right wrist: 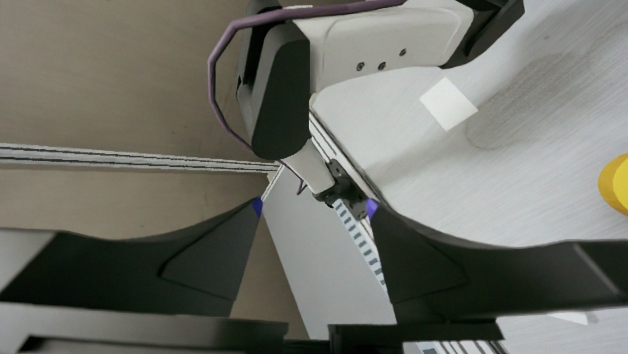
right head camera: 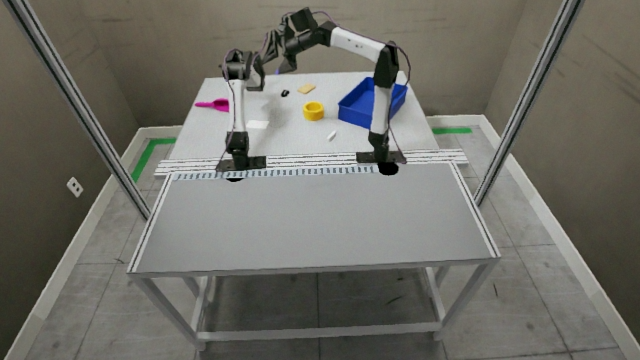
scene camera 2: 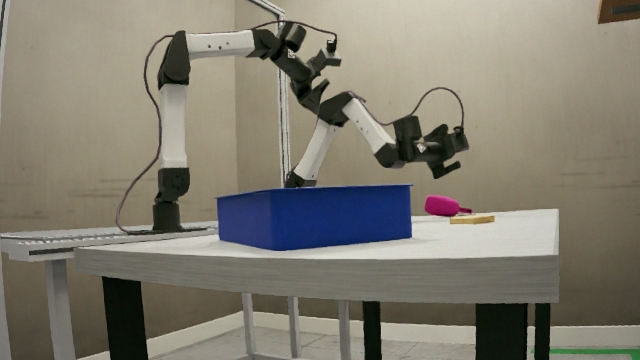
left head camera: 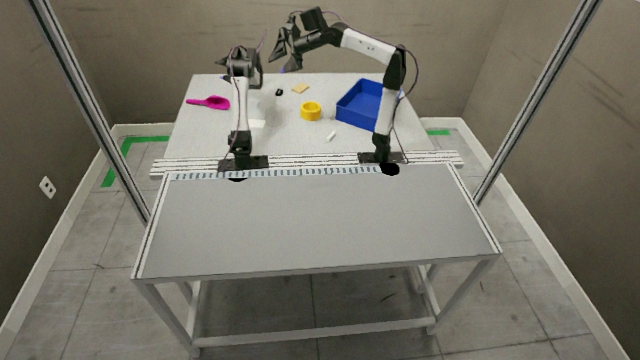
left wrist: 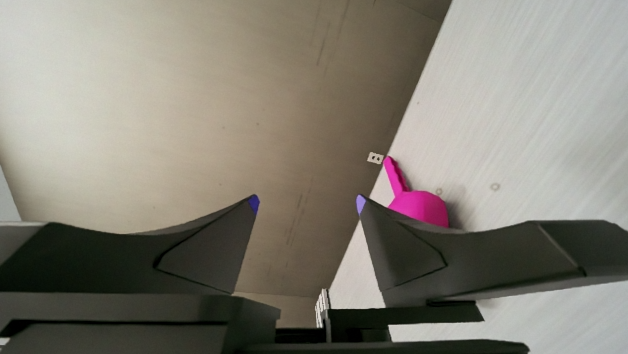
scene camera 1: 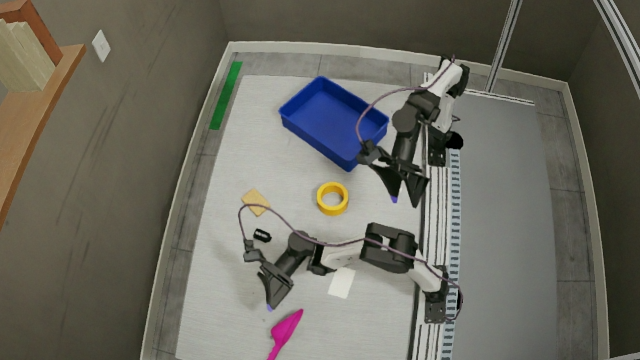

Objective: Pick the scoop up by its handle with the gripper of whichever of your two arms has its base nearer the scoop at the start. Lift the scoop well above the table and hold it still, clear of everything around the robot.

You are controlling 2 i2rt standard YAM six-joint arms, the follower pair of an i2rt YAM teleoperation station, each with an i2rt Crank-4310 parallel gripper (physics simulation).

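Where they show: left gripper, fingertip midpoint: [left head camera: 217, 69] [left wrist: 308, 197] [scene camera 1: 270, 310]; right gripper, fingertip midpoint: [right wrist: 314, 200] [right head camera: 268, 68] [scene camera 2: 313, 105] [left head camera: 274, 67] [scene camera 1: 404, 205]; left arm's base at its link origin: [right wrist: 346, 187] [right head camera: 242, 165] [left head camera: 243, 164] [scene camera 1: 435, 294]; right arm's base at its link origin: [right head camera: 379, 158] [left head camera: 380, 159] [scene camera 1: 436, 144].
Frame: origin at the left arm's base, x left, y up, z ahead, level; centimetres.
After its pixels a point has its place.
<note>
The magenta scoop [left head camera: 218, 102] {x 12.0, y 0.1, z 48.3 cm} [right head camera: 221, 105] {x 14.3, y -0.5, z 49.1 cm} [scene camera 1: 286, 330] {x 13.6, y 5.1, z 45.6 cm} [scene camera 2: 442, 205] {x 9.3, y 2.3, z 46.2 cm} lies on the table at the left in the left head camera, its handle pointing to the table's left edge. In the left wrist view the scoop [left wrist: 422, 209] {x 12.0, y 3.4, z 49.1 cm} is beyond the right-hand finger, which hides part of its bowl. My left gripper [left head camera: 220, 70] {x 9.8, y 17.3, z 48.8 cm} [left wrist: 308, 197] {x 9.8, y 17.3, z 48.8 cm} is open and empty, in the air above the table, to the side of the scoop's bowl and apart from it. My right gripper [left head camera: 277, 66] {x -15.2, y 33.4, z 15.5 cm} [scene camera 1: 405, 203] {x -15.2, y 33.4, z 15.5 cm} is open and empty, high up and far from the scoop.
A blue bin [left head camera: 354, 117] {x -52.0, y 3.4, z 23.2 cm} [scene camera 2: 340, 215] {x -74.6, y 2.7, z 47.1 cm} stands at the right in the left head camera. A yellow ring [left head camera: 310, 116] {x -32.0, y 1.0, z 29.6 cm} [scene camera 1: 332, 211] {x -27.8, y 2.2, z 34.3 cm}, a tan block [left head camera: 300, 88] {x -31.1, y 0.0, z 58.5 cm} [scene camera 1: 256, 202] {x -30.9, y 0.0, z 59.7 cm}, a small black object [left head camera: 279, 92] {x -19.4, y 0.1, z 55.1 cm} [scene camera 1: 262, 235] {x -19.2, y 0.0, z 56.4 cm}, a white card [scene camera 1: 342, 283] {x -4.5, y -1.3, z 30.1 cm} and a small white piece [left head camera: 331, 136] {x -39.1, y 0.6, z 13.5 cm} lie on the table.
</note>
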